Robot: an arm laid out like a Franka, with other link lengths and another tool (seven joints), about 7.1 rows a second.
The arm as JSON. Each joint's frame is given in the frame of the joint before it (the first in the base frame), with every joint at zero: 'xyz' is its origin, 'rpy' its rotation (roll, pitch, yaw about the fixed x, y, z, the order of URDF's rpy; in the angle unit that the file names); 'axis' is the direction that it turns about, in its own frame. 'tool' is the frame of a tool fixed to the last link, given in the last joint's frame.
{
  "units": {
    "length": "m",
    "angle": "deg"
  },
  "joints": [
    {
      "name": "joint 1",
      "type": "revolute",
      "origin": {
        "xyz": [
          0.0,
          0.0,
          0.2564
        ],
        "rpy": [
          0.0,
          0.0,
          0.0
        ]
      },
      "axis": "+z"
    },
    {
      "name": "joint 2",
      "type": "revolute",
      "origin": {
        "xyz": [
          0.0,
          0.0,
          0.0
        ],
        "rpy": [
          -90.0,
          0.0,
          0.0
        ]
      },
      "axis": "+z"
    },
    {
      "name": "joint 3",
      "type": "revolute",
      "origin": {
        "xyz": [
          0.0,
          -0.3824,
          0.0
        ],
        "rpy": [
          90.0,
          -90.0,
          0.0
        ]
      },
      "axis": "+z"
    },
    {
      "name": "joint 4",
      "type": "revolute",
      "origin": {
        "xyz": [
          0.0,
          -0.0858,
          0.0
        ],
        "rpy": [
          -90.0,
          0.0,
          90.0
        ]
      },
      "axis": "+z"
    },
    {
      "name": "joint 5",
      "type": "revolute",
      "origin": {
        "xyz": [
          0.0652,
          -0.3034,
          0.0
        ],
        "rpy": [
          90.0,
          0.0,
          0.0
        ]
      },
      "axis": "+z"
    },
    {
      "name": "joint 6",
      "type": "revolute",
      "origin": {
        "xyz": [
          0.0,
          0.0,
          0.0
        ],
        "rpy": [
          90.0,
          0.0,
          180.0
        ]
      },
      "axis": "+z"
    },
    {
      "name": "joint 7",
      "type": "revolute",
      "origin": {
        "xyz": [
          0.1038,
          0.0,
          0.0
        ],
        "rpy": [
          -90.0,
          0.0,
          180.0
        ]
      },
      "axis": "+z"
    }
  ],
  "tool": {
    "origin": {
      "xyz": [
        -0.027,
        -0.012,
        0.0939
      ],
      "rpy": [
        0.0,
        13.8,
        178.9
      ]
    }
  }
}
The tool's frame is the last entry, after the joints.
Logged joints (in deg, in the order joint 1, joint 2, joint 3, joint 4, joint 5, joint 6, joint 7), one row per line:
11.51, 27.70, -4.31, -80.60, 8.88, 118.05, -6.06
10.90, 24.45, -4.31, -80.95, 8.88, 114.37, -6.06
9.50, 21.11, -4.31, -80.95, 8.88, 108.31, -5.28
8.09, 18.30, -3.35, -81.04, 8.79, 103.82, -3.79
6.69, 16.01, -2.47, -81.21, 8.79, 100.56, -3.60
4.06, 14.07, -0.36, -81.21, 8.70, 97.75, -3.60
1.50, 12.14, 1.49, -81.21, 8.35, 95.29, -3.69
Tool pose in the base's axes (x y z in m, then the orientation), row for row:
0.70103, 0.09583, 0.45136, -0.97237, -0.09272, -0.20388, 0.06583
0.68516, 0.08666, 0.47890, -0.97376, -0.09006, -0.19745, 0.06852
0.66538, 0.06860, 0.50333, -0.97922, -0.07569, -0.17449, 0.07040
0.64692, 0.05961, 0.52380, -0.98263, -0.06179, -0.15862, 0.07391
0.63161, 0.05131, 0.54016, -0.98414, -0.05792, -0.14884, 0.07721
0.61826, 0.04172, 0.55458, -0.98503, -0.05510, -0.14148, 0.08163
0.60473, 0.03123, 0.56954, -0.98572, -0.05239, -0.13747, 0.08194
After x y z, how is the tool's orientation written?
As a quaternion, x y z w.
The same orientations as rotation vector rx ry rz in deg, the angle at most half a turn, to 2 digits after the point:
-168.05, -16.02, -35.24
-168.02, -15.54, -34.07
-168.77, -13.05, -30.07
-169.01, -10.63, -27.28
-168.93, -9.94, -25.55
-168.64, -9.43, -24.22
-168.73, -8.97, -23.53

